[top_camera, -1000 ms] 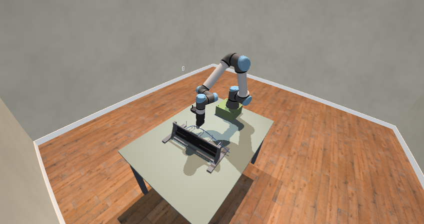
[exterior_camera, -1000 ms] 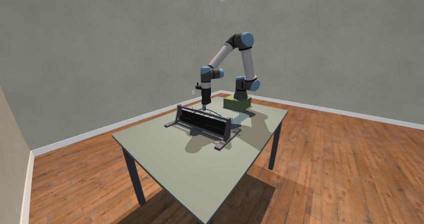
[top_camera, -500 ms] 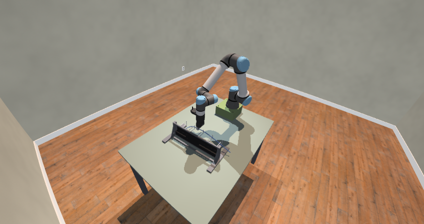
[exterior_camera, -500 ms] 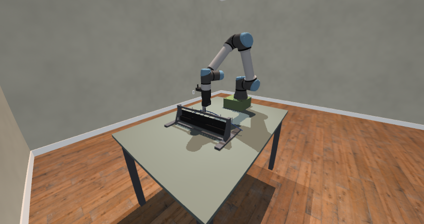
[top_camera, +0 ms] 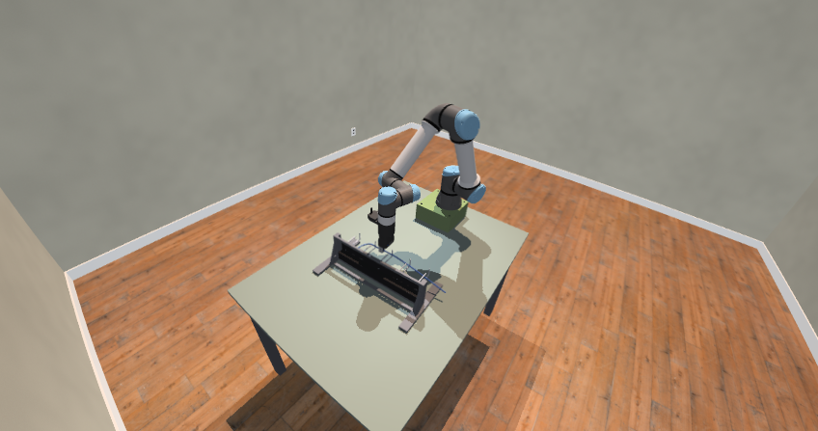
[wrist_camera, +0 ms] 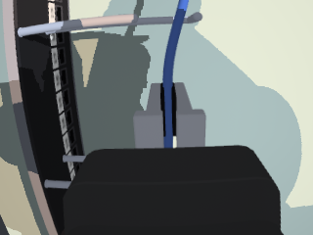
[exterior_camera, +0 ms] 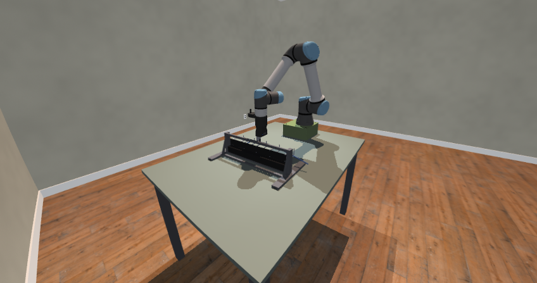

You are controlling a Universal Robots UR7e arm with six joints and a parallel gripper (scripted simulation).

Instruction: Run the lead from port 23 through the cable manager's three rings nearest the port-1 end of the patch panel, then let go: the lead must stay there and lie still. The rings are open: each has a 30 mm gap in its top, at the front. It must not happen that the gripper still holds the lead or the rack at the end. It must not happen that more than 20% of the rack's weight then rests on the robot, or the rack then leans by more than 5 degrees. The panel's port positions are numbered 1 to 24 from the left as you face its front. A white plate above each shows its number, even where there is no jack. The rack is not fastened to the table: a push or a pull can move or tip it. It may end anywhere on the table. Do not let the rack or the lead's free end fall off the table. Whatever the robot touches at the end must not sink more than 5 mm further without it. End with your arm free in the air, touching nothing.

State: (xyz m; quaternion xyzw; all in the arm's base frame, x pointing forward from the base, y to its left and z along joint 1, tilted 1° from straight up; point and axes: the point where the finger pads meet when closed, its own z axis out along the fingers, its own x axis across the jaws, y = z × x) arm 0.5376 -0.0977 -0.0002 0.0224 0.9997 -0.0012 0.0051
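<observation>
Now: the rack 100 mm ahead of my hand, 40 mm to the left of it and 20 mm below it.
</observation>
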